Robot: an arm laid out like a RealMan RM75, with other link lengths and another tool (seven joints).
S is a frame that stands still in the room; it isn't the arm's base.
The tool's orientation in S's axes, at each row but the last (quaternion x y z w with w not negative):
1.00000, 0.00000, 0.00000, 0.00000
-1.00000, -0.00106, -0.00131, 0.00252
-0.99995, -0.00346, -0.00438, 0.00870
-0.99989, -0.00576, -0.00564, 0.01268
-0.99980, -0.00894, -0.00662, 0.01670
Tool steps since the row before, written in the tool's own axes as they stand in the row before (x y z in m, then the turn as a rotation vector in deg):
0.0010, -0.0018, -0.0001, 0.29, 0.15, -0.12
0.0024, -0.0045, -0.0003, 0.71, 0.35, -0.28
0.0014, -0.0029, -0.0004, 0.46, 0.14, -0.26
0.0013, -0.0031, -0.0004, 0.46, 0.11, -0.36
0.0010, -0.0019, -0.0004, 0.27, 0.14, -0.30
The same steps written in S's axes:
0.0010, 0.0018, 0.0001, 0.29, -0.15, 0.12
0.0024, 0.0045, 0.0003, 0.71, -0.35, 0.28
0.0014, 0.0029, 0.0005, 0.46, -0.14, 0.26
0.0013, 0.0031, 0.0005, 0.46, -0.11, 0.36
0.0010, 0.0019, 0.0005, 0.27, -0.15, 0.30

